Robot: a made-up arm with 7 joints.
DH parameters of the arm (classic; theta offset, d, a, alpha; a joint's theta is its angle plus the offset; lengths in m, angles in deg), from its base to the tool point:
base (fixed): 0 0 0 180
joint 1: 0 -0.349 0 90
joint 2: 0 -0.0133 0 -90
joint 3: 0 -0.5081 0 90
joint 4: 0 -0.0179 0 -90
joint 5: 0 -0.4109 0 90
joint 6: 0 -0.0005 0 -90
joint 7: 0 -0.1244 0 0
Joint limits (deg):
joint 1: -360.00..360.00
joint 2: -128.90..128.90
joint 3: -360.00..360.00
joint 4: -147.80..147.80
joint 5: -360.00..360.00
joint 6: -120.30..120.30
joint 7: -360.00..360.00
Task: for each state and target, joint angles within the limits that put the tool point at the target. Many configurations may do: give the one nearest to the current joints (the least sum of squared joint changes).
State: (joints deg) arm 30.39 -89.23 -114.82 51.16 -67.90 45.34 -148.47
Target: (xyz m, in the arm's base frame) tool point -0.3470 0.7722 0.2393
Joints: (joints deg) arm 38.63 -82.63 -109.02 58.99 -66.20 46.08 -148.47
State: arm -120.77 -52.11 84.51 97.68 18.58 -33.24 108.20
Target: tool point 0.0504 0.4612 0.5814
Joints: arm -145.09 0.64 60.75 126.15 21.66 -23.02 108.20
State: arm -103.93 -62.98 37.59 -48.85 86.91 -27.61 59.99
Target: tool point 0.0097 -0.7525 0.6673
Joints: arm -117.65 -37.47 39.61 -71.59 83.68 -37.11 59.99
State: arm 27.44 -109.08 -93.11 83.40 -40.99 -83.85 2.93
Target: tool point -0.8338 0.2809 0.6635
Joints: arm 4.29 -77.81 -80.98 43.80 -37.76 -69.53 2.93
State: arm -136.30 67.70 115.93 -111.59 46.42 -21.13 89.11
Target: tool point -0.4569 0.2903 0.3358
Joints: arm -104.88 47.03 123.70 -111.38 47.18 -26.62 89.11
